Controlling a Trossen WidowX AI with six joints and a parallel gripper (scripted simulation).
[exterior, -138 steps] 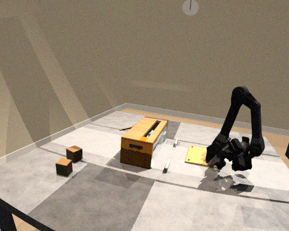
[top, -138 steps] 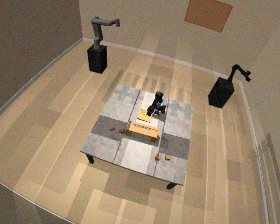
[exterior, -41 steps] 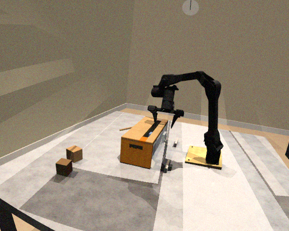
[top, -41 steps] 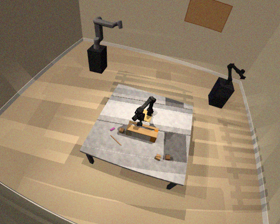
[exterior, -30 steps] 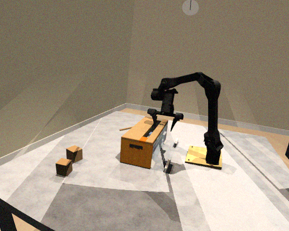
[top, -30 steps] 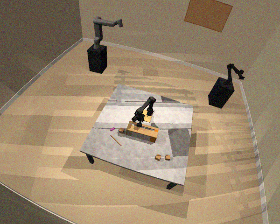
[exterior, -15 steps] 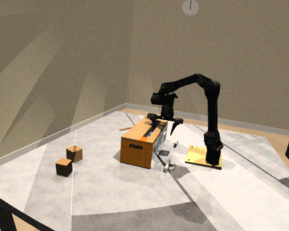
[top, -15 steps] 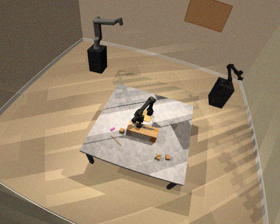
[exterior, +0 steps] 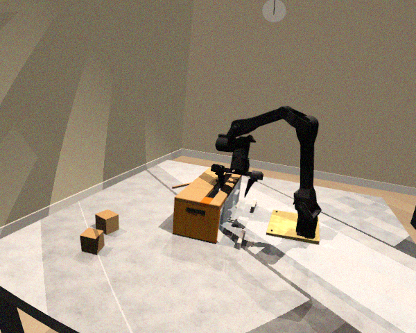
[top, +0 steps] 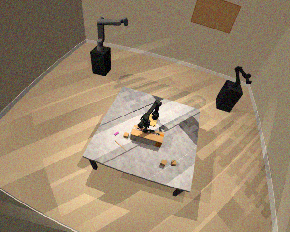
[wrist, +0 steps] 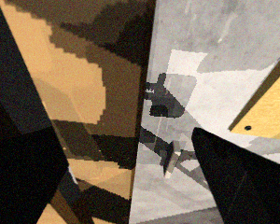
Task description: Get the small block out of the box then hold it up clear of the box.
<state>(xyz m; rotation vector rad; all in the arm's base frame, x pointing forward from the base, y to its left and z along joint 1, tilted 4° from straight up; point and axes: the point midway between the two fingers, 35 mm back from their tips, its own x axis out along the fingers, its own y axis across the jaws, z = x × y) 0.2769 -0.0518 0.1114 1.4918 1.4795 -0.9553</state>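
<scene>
My gripper tip is 5 cm short of the blue block and 3 cm to the right of it. Also, from my gripper tip: thin stick: 27 cm to the right, 27 cm ahead, 9 cm below.
</scene>
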